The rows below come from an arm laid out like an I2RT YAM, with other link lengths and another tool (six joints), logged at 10 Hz.
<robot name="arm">
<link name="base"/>
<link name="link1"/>
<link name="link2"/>
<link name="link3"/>
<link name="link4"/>
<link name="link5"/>
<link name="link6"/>
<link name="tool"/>
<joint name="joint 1" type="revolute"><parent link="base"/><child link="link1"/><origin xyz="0 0 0.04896"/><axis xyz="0 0 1"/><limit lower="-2.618" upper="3.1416"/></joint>
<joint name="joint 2" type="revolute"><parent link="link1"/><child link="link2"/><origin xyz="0.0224 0.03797 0.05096"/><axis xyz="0 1 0"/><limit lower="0" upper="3.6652"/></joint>
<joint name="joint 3" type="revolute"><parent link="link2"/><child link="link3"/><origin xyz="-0.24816 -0.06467 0"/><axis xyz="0 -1 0"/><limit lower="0" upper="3.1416"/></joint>
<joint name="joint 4" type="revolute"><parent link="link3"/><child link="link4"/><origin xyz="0.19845 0.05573 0.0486"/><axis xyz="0 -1 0"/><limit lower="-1.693" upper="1.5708"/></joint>
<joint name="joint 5" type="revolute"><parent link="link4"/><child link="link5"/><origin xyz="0.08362 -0.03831 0.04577"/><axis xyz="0 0 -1"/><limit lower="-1.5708" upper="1.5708"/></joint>
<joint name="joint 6" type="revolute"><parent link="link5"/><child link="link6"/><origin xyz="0.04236 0 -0.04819"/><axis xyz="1 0 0"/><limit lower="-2.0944" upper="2.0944"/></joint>
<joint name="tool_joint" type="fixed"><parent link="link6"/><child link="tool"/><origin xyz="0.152 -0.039 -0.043" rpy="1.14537 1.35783 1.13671"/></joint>
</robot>
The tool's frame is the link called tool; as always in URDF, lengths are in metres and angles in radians.
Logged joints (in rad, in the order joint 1, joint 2, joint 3, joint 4, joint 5, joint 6), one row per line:
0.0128, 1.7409, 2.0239, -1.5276, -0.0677, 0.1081
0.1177, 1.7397, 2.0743, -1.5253, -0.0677, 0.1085
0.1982, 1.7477, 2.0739, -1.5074, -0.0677, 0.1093
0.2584, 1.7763, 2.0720, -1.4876, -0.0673, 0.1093
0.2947, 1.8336, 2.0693, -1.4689, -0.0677, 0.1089
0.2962, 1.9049, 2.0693, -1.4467, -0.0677, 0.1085
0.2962, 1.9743, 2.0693, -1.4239, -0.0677, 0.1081
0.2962, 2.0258, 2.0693, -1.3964, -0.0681, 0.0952
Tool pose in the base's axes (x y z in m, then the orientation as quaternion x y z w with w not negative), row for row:
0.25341, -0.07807, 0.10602, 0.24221, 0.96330, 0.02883, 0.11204
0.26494, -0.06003, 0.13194, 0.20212, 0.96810, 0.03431, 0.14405
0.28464, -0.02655, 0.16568, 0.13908, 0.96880, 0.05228, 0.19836
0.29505, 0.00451, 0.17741, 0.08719, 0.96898, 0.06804, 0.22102
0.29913, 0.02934, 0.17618, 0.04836, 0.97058, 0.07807, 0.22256
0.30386, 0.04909, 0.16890, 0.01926, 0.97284, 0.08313, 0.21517
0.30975, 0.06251, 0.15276, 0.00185, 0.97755, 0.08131, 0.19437
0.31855, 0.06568, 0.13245, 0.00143, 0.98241, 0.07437, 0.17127
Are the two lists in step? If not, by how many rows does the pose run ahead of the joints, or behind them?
The pose runs 2 rows behind the joints: the pose in row i belongs to the joints in row i - 2.
